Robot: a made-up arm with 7 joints. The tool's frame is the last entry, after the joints.
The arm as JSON. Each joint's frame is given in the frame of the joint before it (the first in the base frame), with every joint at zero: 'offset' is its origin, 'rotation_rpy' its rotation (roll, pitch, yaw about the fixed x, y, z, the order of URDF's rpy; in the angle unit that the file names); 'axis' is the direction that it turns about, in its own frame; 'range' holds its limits. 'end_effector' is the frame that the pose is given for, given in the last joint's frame.
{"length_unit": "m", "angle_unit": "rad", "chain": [
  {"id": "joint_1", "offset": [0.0, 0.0, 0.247], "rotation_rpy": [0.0, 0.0, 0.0], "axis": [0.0, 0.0, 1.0], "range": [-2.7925, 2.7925]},
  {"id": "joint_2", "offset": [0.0, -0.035, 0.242], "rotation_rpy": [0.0, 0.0, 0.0], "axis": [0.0, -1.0, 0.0], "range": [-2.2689, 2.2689]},
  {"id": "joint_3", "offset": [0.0, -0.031, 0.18], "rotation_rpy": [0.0, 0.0, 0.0], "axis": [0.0, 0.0, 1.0], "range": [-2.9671, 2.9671]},
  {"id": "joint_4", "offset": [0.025, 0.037, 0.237], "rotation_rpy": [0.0, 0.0, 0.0], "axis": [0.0, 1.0, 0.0], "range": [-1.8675, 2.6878]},
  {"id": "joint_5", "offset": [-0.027, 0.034, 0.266], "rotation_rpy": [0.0, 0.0, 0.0], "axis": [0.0, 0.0, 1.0], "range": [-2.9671, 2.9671]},
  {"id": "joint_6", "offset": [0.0, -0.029, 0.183], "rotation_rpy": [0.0, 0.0, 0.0], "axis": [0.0, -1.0, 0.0], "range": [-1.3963, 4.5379]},
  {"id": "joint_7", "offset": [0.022, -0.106, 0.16], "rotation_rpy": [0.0, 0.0, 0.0], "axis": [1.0, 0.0, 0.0], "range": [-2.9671, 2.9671]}
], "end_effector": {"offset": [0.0, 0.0, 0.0], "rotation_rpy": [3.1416, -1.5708, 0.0]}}
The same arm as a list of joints. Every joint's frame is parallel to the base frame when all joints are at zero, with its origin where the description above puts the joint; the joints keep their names.
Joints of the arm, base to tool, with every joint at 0 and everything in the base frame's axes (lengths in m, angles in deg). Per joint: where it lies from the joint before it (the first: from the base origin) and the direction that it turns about. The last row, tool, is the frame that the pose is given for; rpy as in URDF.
joint_1: origin 0.0000 0.0000 0.2470 axis +z
joint_2: origin 0.0000 -0.0350 0.2420 axis -y
joint_3: origin 0.0000 -0.0310 0.1800 axis +z
joint_4: origin 0.0250 0.0370 0.2370 axis +y
joint_5: origin -0.0270 0.0340 0.2660 axis +z
joint_6: origin 0.0000 -0.0290 0.1830 axis -y
joint_7: origin 0.0220 -0.1060 0.1600 axis +x
tool: origin 0.0000 0.0000 0.0000 rpy -180.00 -90.00 0.00
Joint limits (deg, base to tool): -160.00..160.00 -130.00..130.00 -170.00..170.00 -107.00..154.00 -170.00..170.00 -80.00..260.00 -170.00..170.00

